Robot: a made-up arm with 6 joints.
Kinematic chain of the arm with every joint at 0, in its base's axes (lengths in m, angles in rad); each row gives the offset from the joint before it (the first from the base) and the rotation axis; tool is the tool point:
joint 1: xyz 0 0 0.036 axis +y
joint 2: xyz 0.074 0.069 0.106 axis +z
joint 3: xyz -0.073 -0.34 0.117 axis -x
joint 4: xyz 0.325 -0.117 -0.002 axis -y
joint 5: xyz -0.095 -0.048 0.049 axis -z
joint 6: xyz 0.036 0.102 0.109 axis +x
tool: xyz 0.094 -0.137 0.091
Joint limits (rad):
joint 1: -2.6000..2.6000
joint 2: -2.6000..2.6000
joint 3: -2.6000..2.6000
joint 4: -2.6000..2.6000
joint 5: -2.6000..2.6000
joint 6: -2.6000..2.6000
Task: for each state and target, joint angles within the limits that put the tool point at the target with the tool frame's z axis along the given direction. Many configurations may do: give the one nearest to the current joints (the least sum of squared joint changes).
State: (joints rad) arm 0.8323 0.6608 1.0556 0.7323 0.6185 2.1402
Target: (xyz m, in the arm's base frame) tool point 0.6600 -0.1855 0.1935 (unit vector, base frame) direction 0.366 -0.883 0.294
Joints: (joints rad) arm 0.4538 0.6243 0.9298 1.2242 0.5460 1.3775
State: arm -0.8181 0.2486 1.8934 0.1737 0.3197 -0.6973
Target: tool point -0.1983 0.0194 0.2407 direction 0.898 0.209 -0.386
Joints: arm -1.3867 0.1362 1.7155 0.6970 0.1059 -1.1555
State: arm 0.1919 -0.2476 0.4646 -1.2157 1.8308 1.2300
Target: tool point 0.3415 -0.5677 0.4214 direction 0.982 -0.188 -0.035
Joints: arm 0.5751 -0.6636 0.5957 -1.6476 1.6059 0.7535
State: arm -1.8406 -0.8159 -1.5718 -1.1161 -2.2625 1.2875
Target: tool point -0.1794 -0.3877 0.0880 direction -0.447 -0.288 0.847
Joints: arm -1.6473 -0.3725 -1.7010 -0.4069 -1.9667 1.2943
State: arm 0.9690 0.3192 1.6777 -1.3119 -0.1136 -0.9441
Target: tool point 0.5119 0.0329 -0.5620 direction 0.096 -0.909 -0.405
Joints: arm 1.2807 0.5034 2.5403 -1.3974 0.5595 -1.7390
